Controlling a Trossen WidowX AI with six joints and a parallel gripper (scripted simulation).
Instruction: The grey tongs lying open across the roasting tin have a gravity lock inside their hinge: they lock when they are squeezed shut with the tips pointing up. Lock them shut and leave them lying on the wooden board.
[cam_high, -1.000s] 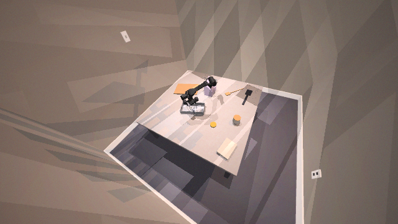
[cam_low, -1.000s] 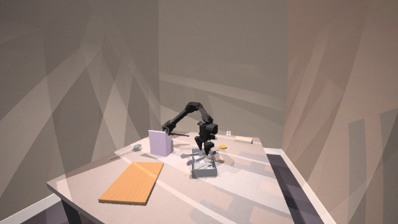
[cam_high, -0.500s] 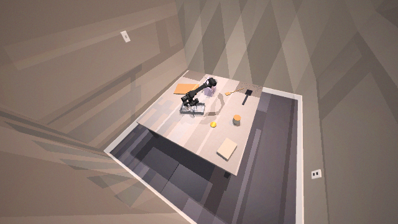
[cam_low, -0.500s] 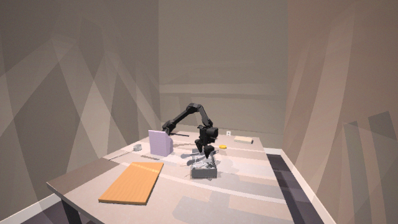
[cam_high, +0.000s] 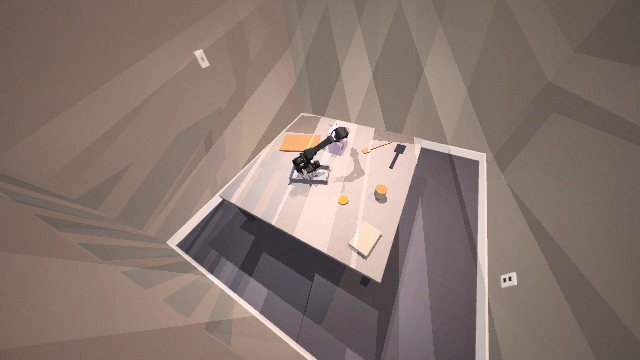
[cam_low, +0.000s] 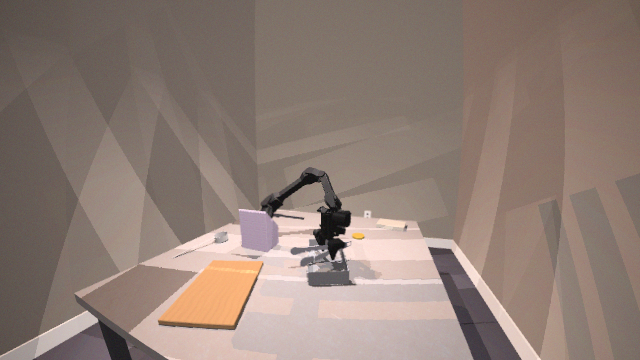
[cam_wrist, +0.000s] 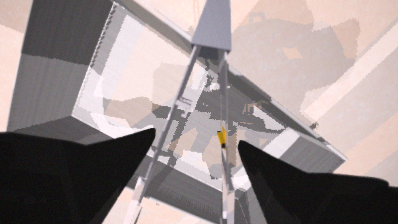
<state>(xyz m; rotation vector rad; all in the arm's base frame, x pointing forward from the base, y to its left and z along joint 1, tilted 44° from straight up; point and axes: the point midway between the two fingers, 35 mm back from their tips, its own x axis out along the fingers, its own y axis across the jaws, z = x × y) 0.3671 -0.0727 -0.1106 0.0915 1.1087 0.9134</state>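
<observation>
Now: gripper tip 1 cm past the roasting tin and 2 cm above it. From my gripper tip the other things lie so: wooden board 37 cm behind, 25 cm to the right, 4 cm below; then orange disc 14 cm ahead, 32 cm to the left, 3 cm below; then small jar 1 cm ahead, 56 cm to the left, 1 cm below.
</observation>
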